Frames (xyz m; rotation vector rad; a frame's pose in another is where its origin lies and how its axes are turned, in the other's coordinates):
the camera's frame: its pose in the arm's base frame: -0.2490 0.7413 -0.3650 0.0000 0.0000 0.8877
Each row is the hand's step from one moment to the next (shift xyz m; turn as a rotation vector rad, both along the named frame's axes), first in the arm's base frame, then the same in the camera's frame.
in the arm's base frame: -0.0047 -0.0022 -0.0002 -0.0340 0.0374 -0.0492
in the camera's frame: -0.0047 0.0023 -0.0002 0.0075 0.0500 -0.0492
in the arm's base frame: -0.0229 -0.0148 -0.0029 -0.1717 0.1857 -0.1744
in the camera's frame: -0.0259 0.0084 -0.0029 0.0357 0.2504 -0.1744
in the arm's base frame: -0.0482 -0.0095 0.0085 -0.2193 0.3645 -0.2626
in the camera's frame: -0.0378 0.0314 0.0085 0.1443 0.4002 -0.2626
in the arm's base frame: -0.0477 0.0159 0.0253 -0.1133 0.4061 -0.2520
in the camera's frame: -0.0178 0.0470 0.0253 0.2435 0.3442 -0.2520
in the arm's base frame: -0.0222 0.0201 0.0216 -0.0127 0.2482 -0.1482
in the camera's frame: 0.0016 0.0299 0.0216 0.1845 0.1665 -0.1482
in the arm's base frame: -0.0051 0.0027 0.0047 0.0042 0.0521 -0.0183
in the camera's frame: -0.0011 0.0057 0.0047 0.0431 0.0296 -0.0183
